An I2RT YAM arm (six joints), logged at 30 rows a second.
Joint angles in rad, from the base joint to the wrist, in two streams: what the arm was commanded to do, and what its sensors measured. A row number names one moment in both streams.
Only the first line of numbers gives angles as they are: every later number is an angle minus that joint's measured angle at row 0.
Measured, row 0:
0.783 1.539 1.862 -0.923 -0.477 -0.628
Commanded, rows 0 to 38:
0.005 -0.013 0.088 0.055 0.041 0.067
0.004 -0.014 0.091 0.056 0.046 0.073
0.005 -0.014 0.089 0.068 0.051 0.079
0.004 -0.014 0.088 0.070 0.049 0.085
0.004 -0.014 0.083 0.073 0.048 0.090
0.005 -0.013 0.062 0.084 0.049 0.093
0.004 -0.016 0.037 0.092 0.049 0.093
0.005 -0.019 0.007 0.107 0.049 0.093
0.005 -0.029 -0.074 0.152 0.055 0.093
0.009 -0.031 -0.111 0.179 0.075 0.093
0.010 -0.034 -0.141 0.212 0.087 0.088
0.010 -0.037 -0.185 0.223 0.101 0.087
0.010 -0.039 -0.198 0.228 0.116 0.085
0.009 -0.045 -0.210 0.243 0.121 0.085
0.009 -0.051 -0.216 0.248 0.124 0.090
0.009 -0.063 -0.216 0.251 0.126 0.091
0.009 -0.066 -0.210 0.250 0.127 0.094
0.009 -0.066 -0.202 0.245 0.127 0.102
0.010 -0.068 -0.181 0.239 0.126 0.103
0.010 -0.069 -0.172 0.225 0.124 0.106
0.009 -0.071 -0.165 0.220 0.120 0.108
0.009 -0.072 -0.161 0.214 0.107 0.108
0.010 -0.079 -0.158 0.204 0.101 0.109
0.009 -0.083 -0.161 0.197 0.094 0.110
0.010 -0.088 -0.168 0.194 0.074 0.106
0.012 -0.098 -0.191 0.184 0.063 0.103
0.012 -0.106 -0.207 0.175 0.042 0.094
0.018 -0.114 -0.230 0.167 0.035 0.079
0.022 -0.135 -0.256 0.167 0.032 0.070
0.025 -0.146 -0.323 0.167 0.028 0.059
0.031 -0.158 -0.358 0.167 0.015 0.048
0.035 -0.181 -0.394 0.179 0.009 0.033
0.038 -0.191 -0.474 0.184 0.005 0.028
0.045 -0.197 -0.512 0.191 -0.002 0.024
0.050 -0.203 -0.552 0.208 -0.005 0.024
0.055 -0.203 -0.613 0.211 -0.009 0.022
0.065 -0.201 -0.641 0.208 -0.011 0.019
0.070 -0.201 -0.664 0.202 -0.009 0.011
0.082 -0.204 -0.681 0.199 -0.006 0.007
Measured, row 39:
0.054 -0.196 -0.609 0.194 0.019 0.044
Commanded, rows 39 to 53:
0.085 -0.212 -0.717 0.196 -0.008 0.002
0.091 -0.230 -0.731 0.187 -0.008 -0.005
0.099 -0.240 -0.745 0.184 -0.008 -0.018
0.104 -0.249 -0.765 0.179 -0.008 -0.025
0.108 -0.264 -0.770 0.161 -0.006 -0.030
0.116 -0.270 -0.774 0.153 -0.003 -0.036
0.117 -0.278 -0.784 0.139 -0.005 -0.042
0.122 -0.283 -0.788 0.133 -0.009 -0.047
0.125 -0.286 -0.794 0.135 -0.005 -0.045
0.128 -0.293 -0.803 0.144 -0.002 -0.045
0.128 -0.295 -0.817 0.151 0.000 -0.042
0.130 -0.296 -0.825 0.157 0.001 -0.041
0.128 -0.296 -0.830 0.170 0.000 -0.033
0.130 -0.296 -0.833 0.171 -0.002 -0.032
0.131 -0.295 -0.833 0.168 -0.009 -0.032
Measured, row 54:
0.123 -0.282 -0.816 0.151 0.011 -0.024
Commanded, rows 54 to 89:
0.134 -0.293 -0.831 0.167 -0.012 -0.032
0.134 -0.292 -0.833 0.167 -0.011 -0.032
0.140 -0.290 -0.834 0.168 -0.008 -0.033
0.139 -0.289 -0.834 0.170 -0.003 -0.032
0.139 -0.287 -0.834 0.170 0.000 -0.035
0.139 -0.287 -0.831 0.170 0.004 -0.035
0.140 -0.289 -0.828 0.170 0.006 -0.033
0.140 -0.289 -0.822 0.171 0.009 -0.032
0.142 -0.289 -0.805 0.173 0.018 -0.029
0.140 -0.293 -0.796 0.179 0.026 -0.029
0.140 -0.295 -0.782 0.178 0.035 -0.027
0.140 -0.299 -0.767 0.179 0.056 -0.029
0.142 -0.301 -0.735 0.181 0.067 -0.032
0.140 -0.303 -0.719 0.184 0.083 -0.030
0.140 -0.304 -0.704 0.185 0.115 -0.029
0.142 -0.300 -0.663 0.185 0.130 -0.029
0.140 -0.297 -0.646 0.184 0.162 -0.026
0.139 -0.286 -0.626 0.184 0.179 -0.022
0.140 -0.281 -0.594 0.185 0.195 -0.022
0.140 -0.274 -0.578 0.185 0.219 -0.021
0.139 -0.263 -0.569 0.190 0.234 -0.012
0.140 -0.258 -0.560 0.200 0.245 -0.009
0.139 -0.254 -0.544 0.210 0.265 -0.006
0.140 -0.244 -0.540 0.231 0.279 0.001
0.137 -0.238 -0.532 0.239 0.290 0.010
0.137 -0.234 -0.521 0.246 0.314 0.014
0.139 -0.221 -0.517 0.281 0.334 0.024
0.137 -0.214 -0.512 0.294 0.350 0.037
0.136 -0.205 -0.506 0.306 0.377 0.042
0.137 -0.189 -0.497 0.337 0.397 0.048
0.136 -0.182 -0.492 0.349 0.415 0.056
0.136 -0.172 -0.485 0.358 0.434 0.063
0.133 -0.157 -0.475 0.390 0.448 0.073
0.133 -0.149 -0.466 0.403 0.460 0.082
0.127 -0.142 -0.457 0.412 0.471 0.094
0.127 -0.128 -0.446 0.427 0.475 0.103
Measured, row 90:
0.134 -0.154 -0.520 0.301 0.389 0.038
